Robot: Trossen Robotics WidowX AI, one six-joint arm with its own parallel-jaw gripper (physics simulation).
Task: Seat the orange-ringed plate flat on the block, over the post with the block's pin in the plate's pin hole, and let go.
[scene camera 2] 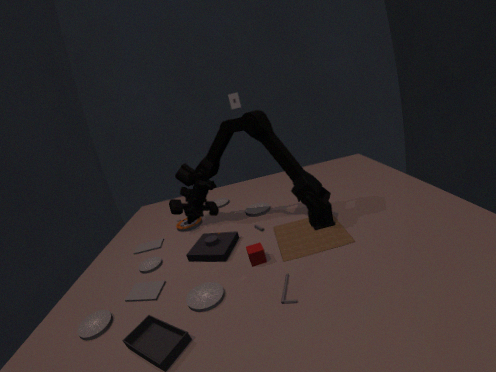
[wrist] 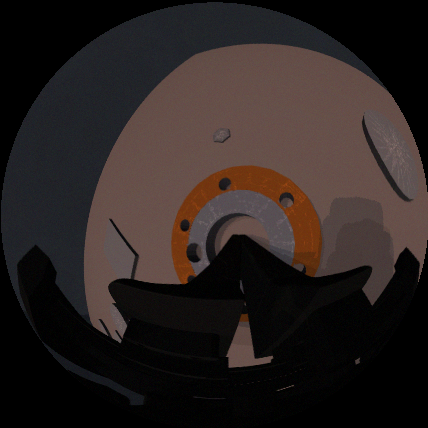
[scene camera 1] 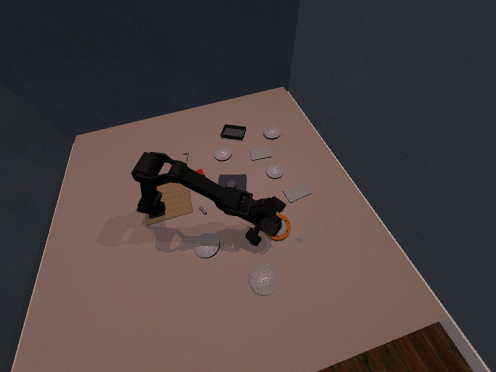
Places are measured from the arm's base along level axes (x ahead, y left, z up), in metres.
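Where they show: gripper, fingertip midpoint: point(scene camera 2: 188, 223) point(wrist: 237, 240); arm's base at its link origin: point(scene camera 2: 322, 222) point(scene camera 1: 157, 210).
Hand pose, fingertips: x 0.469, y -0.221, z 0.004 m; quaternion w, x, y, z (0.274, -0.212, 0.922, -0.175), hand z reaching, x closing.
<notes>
Things, the pixels of their top centre, and the offset from my fingertips. "spot": a spot on its surface instead.
- orange-ringed plate at its top centre: point(wrist: 234, 246) point(scene camera 2: 188, 222) point(scene camera 1: 276, 226) 0.006 m up, 0.003 m back, 0.003 m left
- dark block at its top centre: point(scene camera 2: 210, 238) point(scene camera 1: 231, 184) 0.033 m up, 0.131 m back, 0.229 m left
- round post at a spot on its surface: point(scene camera 2: 212, 240) point(scene camera 1: 229, 182) spot: 0.033 m up, 0.137 m back, 0.242 m left
- black tray at its top centre: point(scene camera 2: 153, 336) point(scene camera 1: 233, 130) 0.018 m up, 0.044 m back, 0.568 m left
- red cube at its top centre: point(scene camera 2: 254, 248) point(scene camera 1: 198, 173) 0.033 m up, 0.260 m back, 0.332 m left
- small grey cylinder at its top centre: point(scene camera 2: 258, 226) point(scene camera 1: 202, 209) 0.004 m up, 0.275 m back, 0.160 m left
- angled bar at its top centre: point(scene camera 2: 290, 286) 0.001 m down, 0.326 m back, 0.466 m left
The orange-ringed plate point(scene camera 1: 286, 228) point(scene camera 2: 187, 228) point(wrist: 250, 175) lies flat on the table, apart from the block. Its grey inner ring has a wide central hole, and several smaller holes show in the wrist view. My gripper point(scene camera 2: 192, 220) point(wrist: 237, 240) is shut and empty, pointing down at the plate's centre, with its tips low over or in the central hole; the exact height is unclear. In scene camera 1 the hand covers the fingertips and part of the plate. The dark block point(scene camera 1: 242, 178) point(scene camera 2: 202, 253) bears a round post point(scene camera 1: 231, 184) point(scene camera 2: 212, 240). A tiny orange spot shows near its back edge in scene camera 2.
Several pale discs, two grey tiles point(scene camera 1: 297, 192) point(scene camera 2: 149, 246), a black tray point(scene camera 1: 233, 132) point(scene camera 2: 157, 341), a red cube point(scene camera 1: 200, 173) point(scene camera 2: 256, 254), a small grey cylinder point(scene camera 1: 203, 210) point(scene camera 2: 259, 228) and an angled bar point(scene camera 2: 285, 290) lie around. A wooden board point(scene camera 1: 177, 200) point(scene camera 2: 305, 242) is at the arm's base.
</notes>
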